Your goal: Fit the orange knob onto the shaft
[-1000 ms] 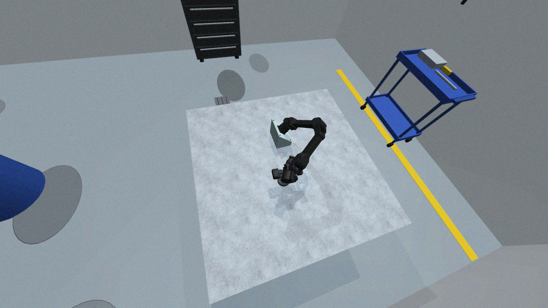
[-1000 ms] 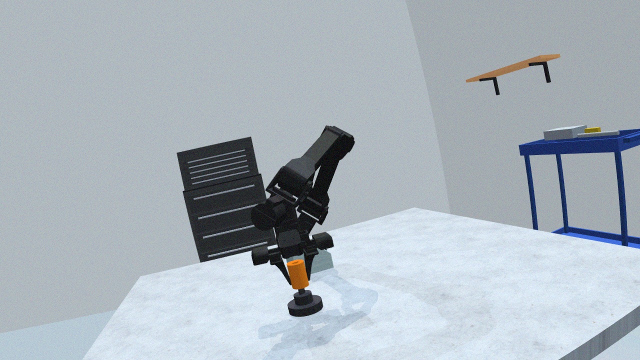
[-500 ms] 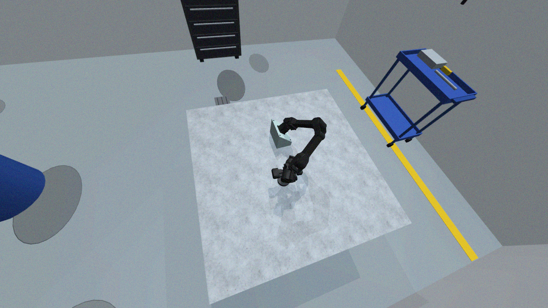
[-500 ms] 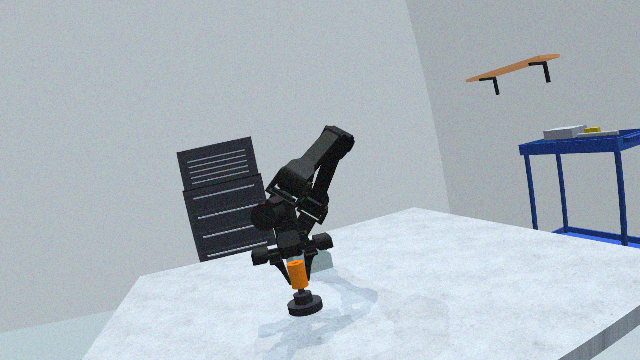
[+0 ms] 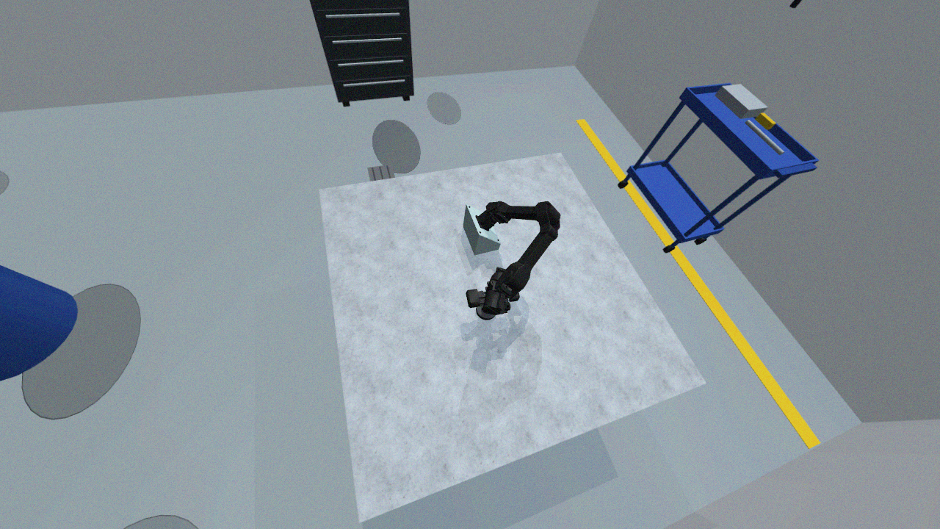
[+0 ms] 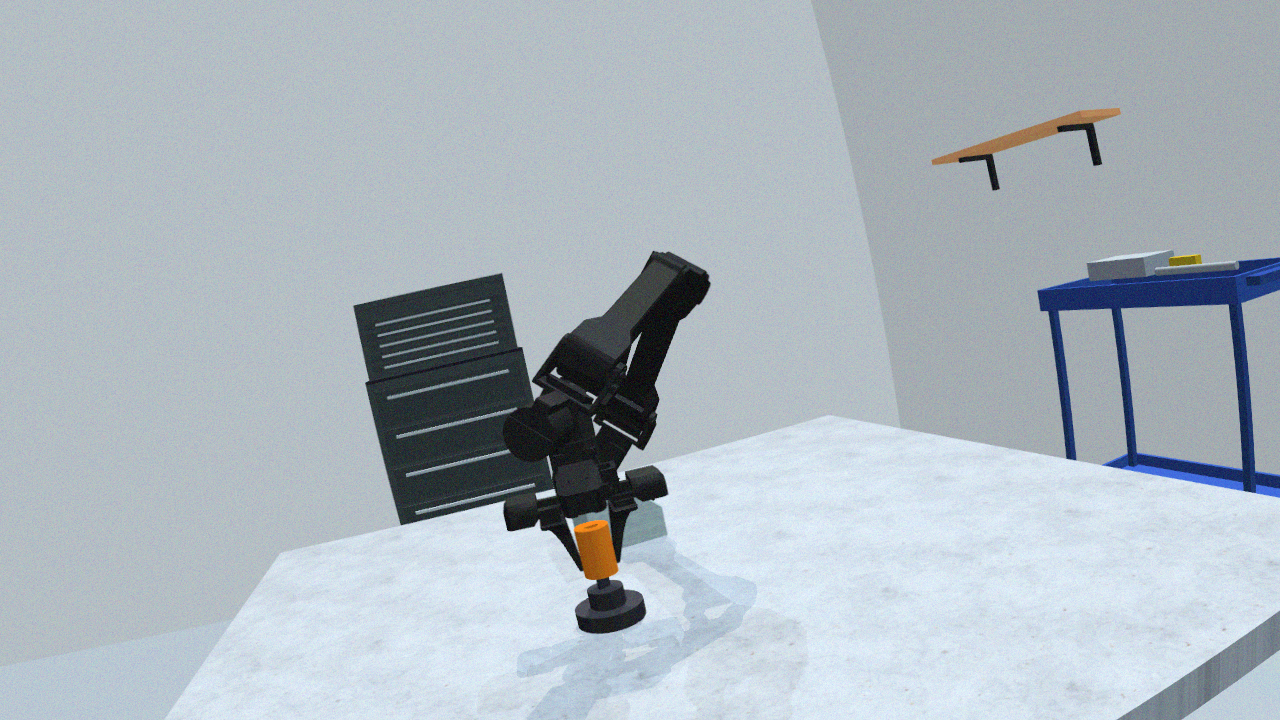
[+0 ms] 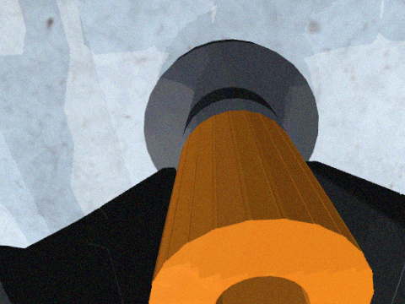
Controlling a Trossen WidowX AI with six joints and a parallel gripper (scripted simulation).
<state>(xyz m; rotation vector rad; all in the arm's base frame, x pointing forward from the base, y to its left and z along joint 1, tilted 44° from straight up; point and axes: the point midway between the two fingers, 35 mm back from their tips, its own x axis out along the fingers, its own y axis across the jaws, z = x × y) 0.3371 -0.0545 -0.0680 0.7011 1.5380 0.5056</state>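
Now: gripper tip 2 cm below the orange knob. Round my gripper tip: dark round pedestal: 4 cm below.
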